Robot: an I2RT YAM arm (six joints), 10 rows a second.
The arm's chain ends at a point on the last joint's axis. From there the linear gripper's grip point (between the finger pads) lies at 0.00 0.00 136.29 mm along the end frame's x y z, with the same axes.
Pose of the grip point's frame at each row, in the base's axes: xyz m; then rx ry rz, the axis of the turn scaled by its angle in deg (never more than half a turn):
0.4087 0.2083 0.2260 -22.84 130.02 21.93
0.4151 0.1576 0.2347 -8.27 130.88 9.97
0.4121 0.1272 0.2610 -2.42 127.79 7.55
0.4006 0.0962 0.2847 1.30 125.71 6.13
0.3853 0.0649 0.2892 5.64 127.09 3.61
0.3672 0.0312 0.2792 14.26 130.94 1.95
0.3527 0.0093 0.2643 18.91 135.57 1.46
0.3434 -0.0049 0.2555 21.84 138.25 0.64
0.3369 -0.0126 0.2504 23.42 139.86 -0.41
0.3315 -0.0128 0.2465 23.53 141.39 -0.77
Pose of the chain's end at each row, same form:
0.3196 0.1548 0.3142 -22.84 130.02 21.93
0.3146 0.1341 0.3237 -8.27 130.88 9.97
0.3052 0.1122 0.3442 -2.42 127.79 7.55
0.2902 0.0868 0.3640 1.30 125.71 6.13
0.2767 0.0635 0.3716 5.64 127.09 3.61
0.2657 0.0389 0.3699 14.26 130.94 1.95
0.2601 0.0197 0.3638 18.91 135.57 1.46
0.2566 0.0077 0.3598 21.84 138.25 0.64
0.2539 0.0020 0.3575 23.42 139.86 -0.41
0.2514 0.0019 0.3558 23.53 141.39 -0.77

